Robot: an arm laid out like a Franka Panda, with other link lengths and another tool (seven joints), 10 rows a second.
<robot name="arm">
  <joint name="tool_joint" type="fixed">
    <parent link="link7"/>
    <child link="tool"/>
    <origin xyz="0.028 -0.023 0.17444" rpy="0 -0.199 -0.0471"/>
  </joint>
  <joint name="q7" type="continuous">
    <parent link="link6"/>
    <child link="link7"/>
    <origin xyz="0 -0.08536 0" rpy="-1.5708 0 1.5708"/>
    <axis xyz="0 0 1"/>
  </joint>
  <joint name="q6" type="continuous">
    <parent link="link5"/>
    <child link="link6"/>
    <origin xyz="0 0 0" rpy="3.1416 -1.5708 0"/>
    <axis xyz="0 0 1"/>
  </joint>
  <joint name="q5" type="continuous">
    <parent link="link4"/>
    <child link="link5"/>
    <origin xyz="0.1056 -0.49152 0" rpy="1.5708 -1.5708 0"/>
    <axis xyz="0 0 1"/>
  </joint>
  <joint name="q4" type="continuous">
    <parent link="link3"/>
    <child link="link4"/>
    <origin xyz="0 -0.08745 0" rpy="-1.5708 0 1.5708"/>
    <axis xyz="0 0 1"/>
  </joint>
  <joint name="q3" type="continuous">
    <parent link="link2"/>
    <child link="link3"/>
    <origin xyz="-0.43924 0 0" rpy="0 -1.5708 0"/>
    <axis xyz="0 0 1"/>
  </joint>
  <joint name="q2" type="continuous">
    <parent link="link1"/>
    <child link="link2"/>
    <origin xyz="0 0 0" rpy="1.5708 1.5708 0"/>
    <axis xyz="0 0 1"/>
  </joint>
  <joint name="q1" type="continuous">
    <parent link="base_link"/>
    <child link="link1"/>
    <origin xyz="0 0 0.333" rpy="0 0 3.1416"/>
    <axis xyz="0 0 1"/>
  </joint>
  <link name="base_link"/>
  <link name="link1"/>
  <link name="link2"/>
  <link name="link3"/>
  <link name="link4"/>
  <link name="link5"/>
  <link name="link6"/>
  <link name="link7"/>
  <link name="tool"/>
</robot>
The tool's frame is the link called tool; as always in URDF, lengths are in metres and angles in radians. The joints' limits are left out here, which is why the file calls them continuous.
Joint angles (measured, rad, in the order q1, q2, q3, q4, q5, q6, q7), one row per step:
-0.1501, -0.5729, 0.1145, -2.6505, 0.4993, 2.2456, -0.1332
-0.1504, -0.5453, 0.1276, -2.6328, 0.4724, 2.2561, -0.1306
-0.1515, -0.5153, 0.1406, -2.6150, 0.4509, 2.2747, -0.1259
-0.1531, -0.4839, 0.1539, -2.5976, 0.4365, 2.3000, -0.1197
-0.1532, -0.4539, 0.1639, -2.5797, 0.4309, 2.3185, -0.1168
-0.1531, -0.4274, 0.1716, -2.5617, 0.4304, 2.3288, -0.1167
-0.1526, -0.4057, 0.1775, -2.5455, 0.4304, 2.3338, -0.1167
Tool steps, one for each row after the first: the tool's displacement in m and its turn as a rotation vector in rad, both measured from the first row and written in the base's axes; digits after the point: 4 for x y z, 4 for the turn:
0.0095, 0.0017, -0.0012, -0.0292, 0.0040, 0.0191
0.0207, 0.0034, -0.0028, -0.0541, 0.0027, 0.0307
0.0331, 0.0056, -0.0049, -0.0733, -0.0035, 0.0356
0.0446, 0.0086, -0.0068, -0.0818, -0.0072, 0.0404
0.0547, 0.0118, -0.0080, -0.0838, -0.0082, 0.0460
0.0629, 0.0148, -0.0087, -0.0837, -0.0075, 0.0516

